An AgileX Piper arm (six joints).
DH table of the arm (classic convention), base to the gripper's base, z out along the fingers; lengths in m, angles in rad. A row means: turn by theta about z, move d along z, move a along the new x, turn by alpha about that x. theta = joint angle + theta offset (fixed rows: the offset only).
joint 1: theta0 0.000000; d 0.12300; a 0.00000; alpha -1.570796
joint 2: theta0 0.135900; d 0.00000; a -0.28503; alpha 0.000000
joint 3: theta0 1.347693; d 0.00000; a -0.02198; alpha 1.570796
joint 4: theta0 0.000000; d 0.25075; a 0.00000; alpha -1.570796
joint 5: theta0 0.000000; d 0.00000; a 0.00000; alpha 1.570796
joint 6: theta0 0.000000; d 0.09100; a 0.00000; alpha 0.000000
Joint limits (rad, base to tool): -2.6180..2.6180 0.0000..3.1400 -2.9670..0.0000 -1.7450..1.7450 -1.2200..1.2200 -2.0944..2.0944
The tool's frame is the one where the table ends.
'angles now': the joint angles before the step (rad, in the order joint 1, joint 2, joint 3, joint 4, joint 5, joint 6). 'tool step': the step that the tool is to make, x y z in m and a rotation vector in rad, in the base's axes. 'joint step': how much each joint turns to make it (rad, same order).
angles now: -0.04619, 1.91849, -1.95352, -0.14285, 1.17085, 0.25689
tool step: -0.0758, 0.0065, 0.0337, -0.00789, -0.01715, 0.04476
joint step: 0.00490, -0.28609, 0.26300, 0.01551, 0.00010, -0.04434
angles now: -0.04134, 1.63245, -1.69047, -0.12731, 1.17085, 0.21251
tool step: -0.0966, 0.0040, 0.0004, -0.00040, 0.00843, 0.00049
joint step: 0.00019, -0.34023, 0.34783, -0.00049, 0.00075, -0.00054
